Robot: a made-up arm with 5 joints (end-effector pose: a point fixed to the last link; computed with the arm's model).
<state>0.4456 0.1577 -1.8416 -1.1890 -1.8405</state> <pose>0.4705 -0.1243 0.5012 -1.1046 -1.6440 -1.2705</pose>
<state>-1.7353 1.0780 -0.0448 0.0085 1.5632</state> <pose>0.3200 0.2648 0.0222 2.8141 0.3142 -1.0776</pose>
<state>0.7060 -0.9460 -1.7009 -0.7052 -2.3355</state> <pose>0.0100 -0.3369 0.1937 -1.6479 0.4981 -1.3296</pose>
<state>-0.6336 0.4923 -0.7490 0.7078 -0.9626</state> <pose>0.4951 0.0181 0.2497 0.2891 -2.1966 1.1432</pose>
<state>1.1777 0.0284 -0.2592 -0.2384 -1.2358</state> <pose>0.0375 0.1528 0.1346 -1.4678 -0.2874 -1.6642</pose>
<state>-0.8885 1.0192 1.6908 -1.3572 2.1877</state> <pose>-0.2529 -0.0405 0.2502 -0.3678 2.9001 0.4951</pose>
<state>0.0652 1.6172 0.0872 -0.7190 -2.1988</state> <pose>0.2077 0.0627 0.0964 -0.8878 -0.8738 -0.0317</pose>
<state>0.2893 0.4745 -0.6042 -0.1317 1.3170</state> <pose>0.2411 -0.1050 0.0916 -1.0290 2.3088 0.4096</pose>
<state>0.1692 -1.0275 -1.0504 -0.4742 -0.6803</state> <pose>0.0720 -0.0865 0.1155 -1.6516 -1.1321 -1.1042</pose>
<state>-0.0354 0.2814 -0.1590 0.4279 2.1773</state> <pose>0.1184 -0.0291 0.0457 -1.6865 1.4765 0.9441</pose>
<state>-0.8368 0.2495 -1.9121 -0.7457 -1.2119</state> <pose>0.5207 0.3738 0.5000 0.6510 -2.5525 -0.2699</pose>
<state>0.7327 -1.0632 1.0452 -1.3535 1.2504</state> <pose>0.5271 0.1179 0.3542 -2.8100 0.6338 -0.4645</pose>
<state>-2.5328 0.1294 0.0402 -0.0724 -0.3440</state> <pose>0.2852 0.1129 0.1347 1.3767 -0.9676 1.0114</pose>
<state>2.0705 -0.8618 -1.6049 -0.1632 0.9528</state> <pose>-0.3762 0.3117 0.1498 2.3613 1.9289 -0.0355</pose>
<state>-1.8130 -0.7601 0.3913 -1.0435 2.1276</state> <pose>-0.0581 0.1699 0.1989 -0.7968 2.6847 0.5317</pose>
